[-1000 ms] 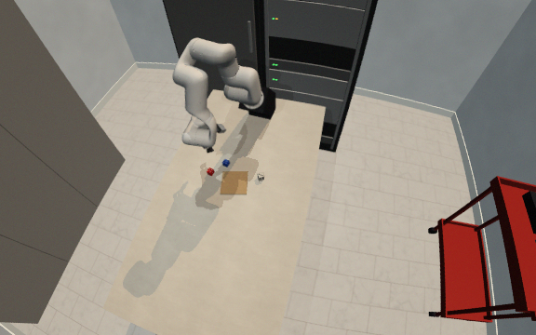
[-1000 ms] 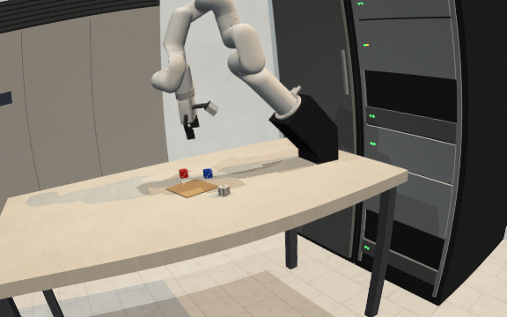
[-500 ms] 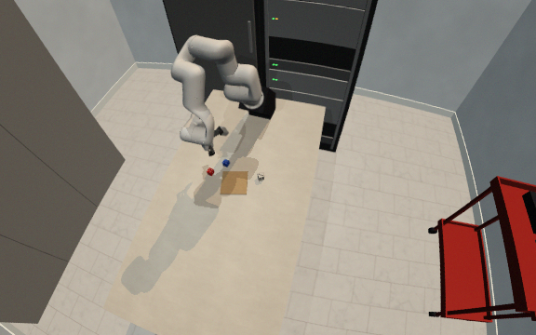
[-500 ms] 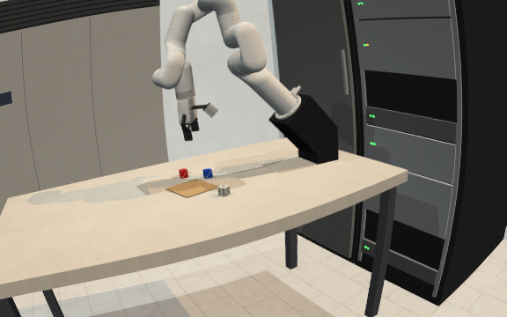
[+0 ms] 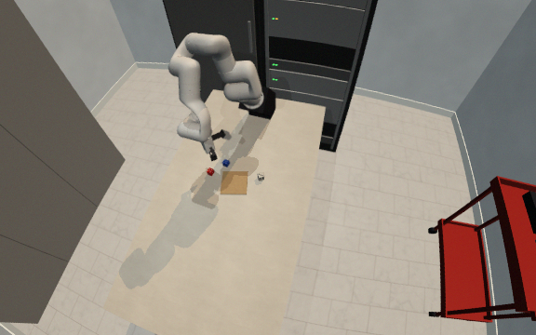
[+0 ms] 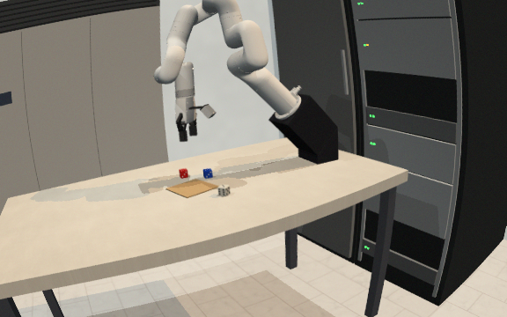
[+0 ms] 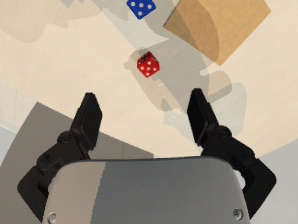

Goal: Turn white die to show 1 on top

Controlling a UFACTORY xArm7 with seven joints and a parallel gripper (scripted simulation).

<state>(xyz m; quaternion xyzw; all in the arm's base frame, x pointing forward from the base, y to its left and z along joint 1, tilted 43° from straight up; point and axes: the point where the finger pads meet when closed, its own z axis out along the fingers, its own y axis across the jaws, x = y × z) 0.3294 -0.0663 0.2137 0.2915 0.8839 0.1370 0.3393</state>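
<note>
The red die lies 3 cm ahead of my hand, 2 cm to the right of it and 14 cm below it. From my hand the other things lie so: blue die (5 cm behind, 4 cm to the left, 14 cm below); white die (5 cm behind, 25 cm to the left, 14 cm below); brown mat (3 cm ahead, 13 cm to the left, 16 cm below).
</note>
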